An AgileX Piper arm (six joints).
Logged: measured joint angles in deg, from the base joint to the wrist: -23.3, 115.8, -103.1, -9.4, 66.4, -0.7; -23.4, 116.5, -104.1, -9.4, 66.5, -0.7; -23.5, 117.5, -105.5, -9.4, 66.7, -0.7; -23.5, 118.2, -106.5, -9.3, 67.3, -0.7; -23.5, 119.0, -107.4, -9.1, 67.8, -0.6; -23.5, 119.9, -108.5, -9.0, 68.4, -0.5; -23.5, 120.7, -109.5, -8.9, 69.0, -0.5; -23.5, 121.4, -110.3, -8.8, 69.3, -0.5; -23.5, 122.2, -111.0, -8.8, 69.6, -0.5; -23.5, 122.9, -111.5, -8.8, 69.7, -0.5
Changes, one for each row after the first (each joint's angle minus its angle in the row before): -0.1, 0.7, -1.0, 0.0, 0.1, 0.0; -0.1, 1.0, -1.4, 0.0, 0.2, 0.0; 0.0, 0.7, -1.0, 0.1, 0.6, 0.0; 0.0, 0.8, -0.9, 0.2, 0.5, 0.1; 0.0, 0.9, -1.1, 0.1, 0.6, 0.1; 0.0, 0.8, -1.0, 0.1, 0.6, 0.0; 0.0, 0.7, -0.8, 0.1, 0.3, 0.0; 0.0, 0.8, -0.7, 0.0, 0.3, 0.0; 0.0, 0.7, -0.5, 0.0, 0.1, 0.0
